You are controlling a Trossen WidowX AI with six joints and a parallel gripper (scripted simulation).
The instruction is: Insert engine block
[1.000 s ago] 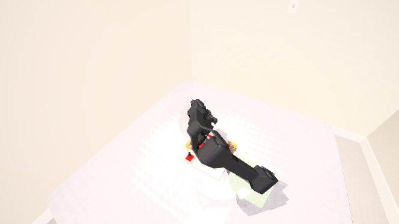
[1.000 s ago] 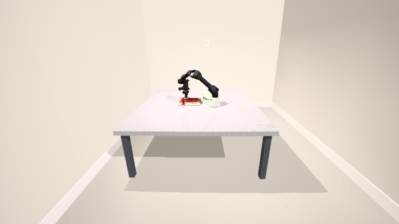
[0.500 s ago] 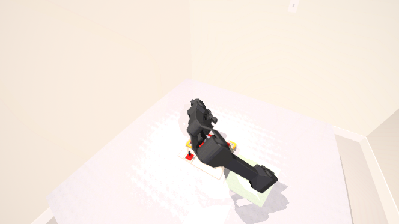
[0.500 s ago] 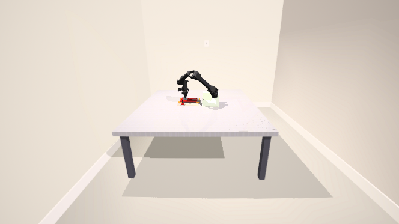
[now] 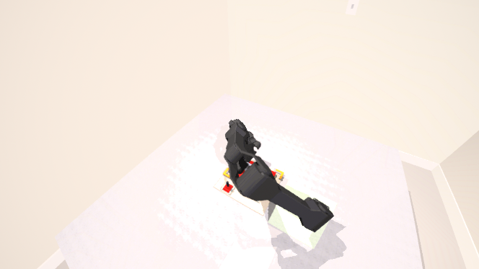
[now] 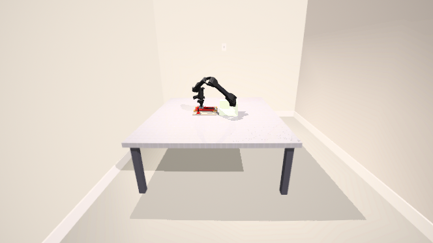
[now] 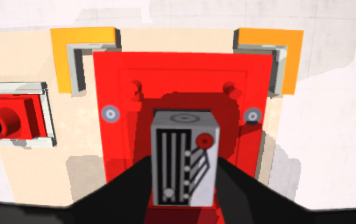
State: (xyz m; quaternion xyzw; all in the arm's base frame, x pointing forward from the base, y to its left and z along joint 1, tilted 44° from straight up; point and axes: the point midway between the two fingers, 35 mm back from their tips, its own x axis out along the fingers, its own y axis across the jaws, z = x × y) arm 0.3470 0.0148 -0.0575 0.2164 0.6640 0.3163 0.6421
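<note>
The engine block is 1 cm below my gripper tip. From my gripper tip the other things lie so: base plate 4 cm behind, 2 cm to the left, 3 cm below; black peg 13 cm to the left, 1 cm below.
</note>
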